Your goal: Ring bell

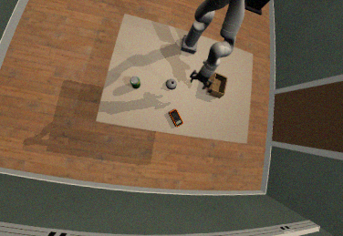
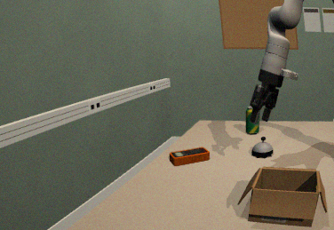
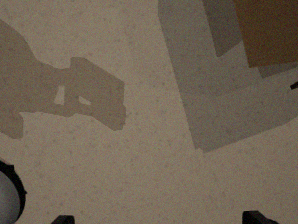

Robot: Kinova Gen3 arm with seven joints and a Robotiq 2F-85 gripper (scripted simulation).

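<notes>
Now: the button 150 mm to the right of my hand, 110 mm below it and 30 mm behind it. Also, from my hand: green can 420 mm to the right, 110 mm below, 10 mm ahead; then bell 150 mm to the right, 130 mm below, 30 mm behind; then cardboard box 230 mm to the left, 120 mm below, 70 mm behind.
</notes>
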